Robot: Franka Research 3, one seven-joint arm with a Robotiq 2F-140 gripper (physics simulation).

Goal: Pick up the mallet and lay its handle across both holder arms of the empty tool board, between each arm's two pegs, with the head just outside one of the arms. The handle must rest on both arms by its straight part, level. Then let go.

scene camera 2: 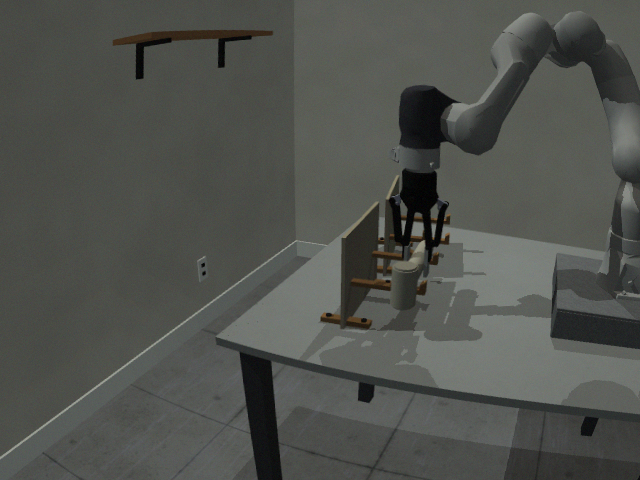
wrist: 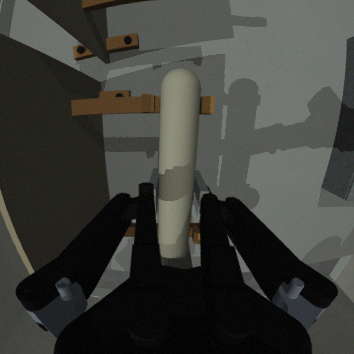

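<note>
My gripper [scene camera 2: 416, 259] [wrist: 175, 178] points down and is shut on the mallet's pale handle [scene camera 2: 419, 252] [wrist: 179, 135]. The handle lies across the near tool board's far arm [scene camera 2: 386, 254] [wrist: 112, 106] and near arm [scene camera 2: 369, 283] [wrist: 131, 230], and looks about level. At the far arm it is between the two pegs. The thick head [scene camera 2: 403, 289] is outside the near arm and hidden behind my gripper in the wrist view. The far tool board [scene camera 2: 391, 206] [wrist: 75, 25] has bare arms, one [scene camera 2: 426, 238] at its near side and one [scene camera 2: 424, 219] behind.
The near board's upright panel [scene camera 2: 360, 258] [wrist: 50, 140] stands left of the handle on a wooden foot [scene camera 2: 345, 320]. Both boards stand on the grey table [scene camera 2: 496, 356]. The robot's dark base block [scene camera 2: 594, 322] [wrist: 345, 165] is at the right. A wall shelf [scene camera 2: 196, 35] hangs high at the left.
</note>
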